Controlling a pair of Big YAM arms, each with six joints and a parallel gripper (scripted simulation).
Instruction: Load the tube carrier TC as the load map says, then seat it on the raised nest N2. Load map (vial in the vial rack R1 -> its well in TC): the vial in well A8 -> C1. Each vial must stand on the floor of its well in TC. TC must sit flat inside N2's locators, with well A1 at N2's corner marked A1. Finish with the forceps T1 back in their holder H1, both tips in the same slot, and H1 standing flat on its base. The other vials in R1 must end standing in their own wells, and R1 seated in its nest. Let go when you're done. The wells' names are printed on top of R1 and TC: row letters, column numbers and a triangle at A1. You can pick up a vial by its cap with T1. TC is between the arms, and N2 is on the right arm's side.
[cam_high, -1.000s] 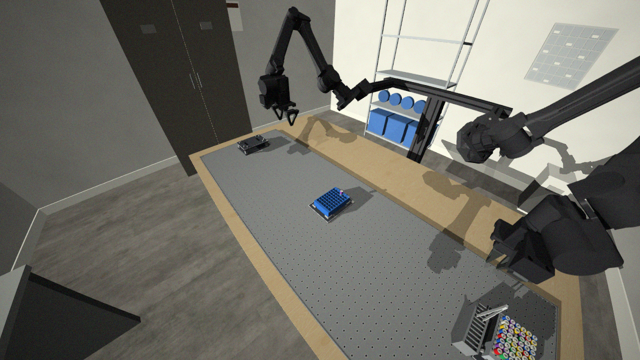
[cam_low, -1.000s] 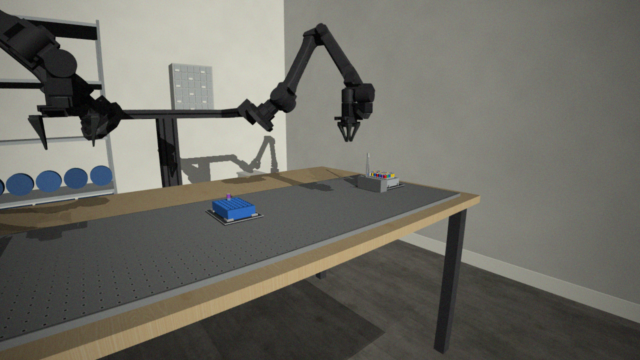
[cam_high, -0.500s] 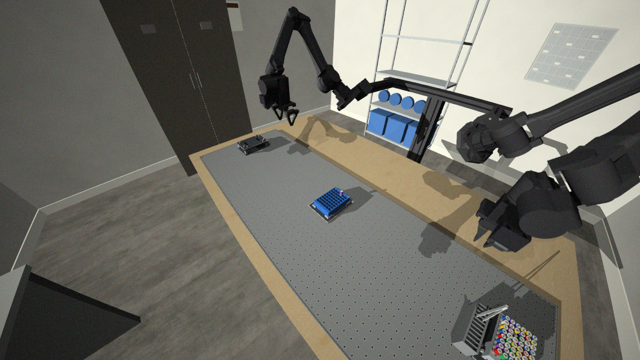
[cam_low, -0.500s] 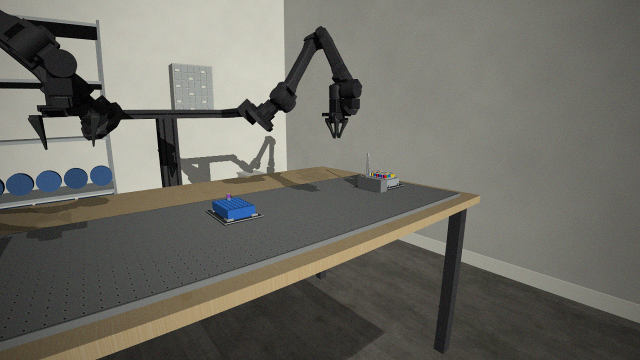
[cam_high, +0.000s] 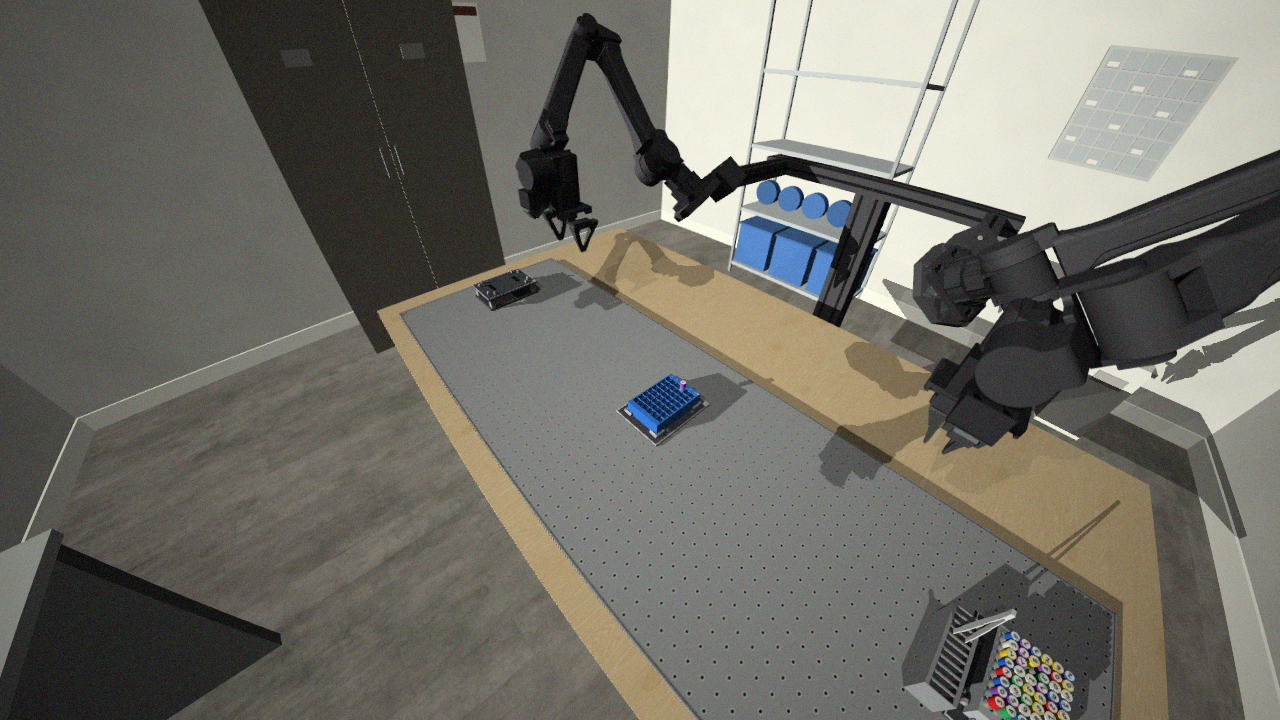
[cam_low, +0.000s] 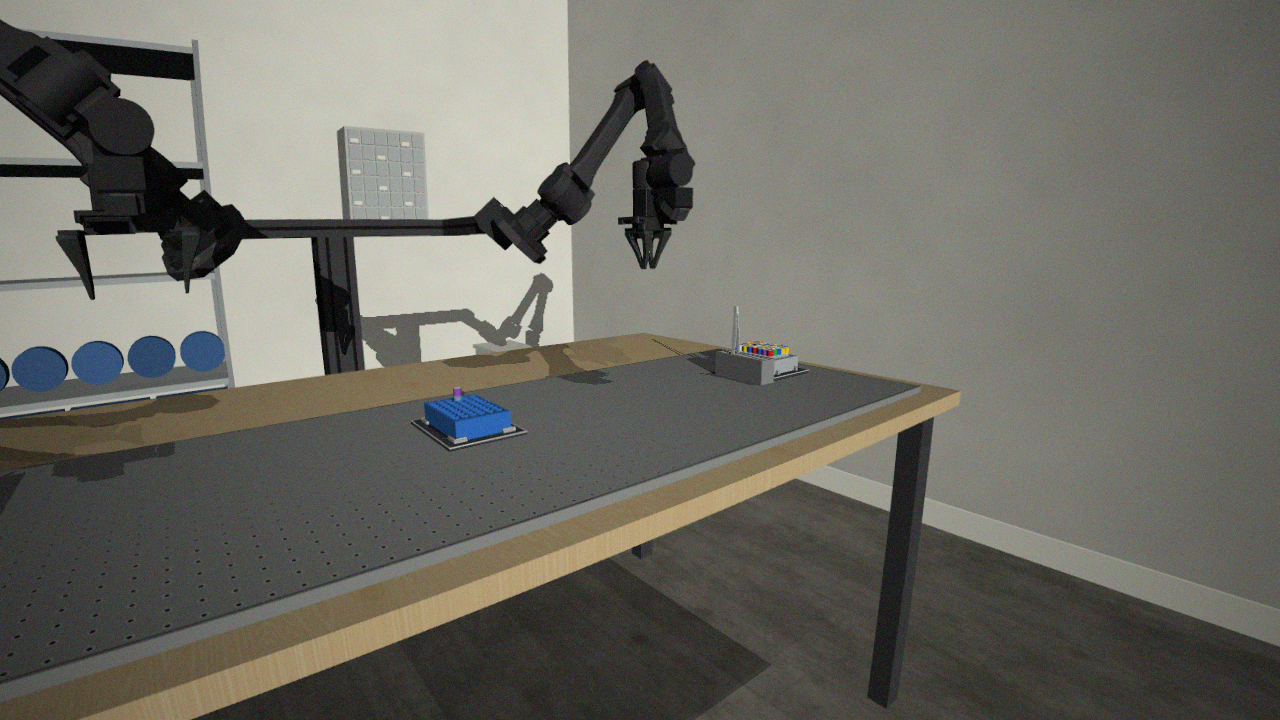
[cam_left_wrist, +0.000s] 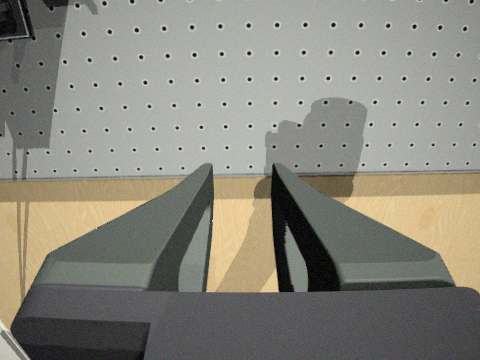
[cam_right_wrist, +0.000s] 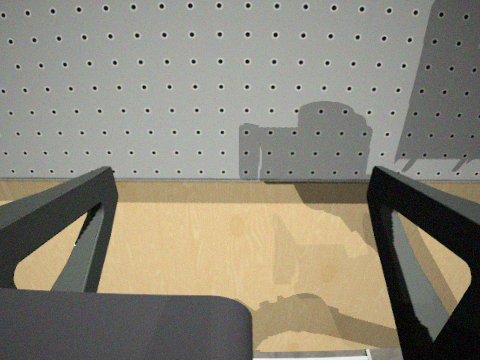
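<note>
Right now the blue tube carrier TC is 38 cm to the left of my right hand, 22 cm below it and 6 cm ahead of it. From my right hand the other things lie so: grey slotted holder H1: 96 cm to the left, 22 cm below, 12 cm ahead; purple-capped vial: 39 cm to the left, 20 cm below, 1 cm ahead; raised nest N2: 29 cm to the right, 20 cm below, 8 cm ahead.
</note>
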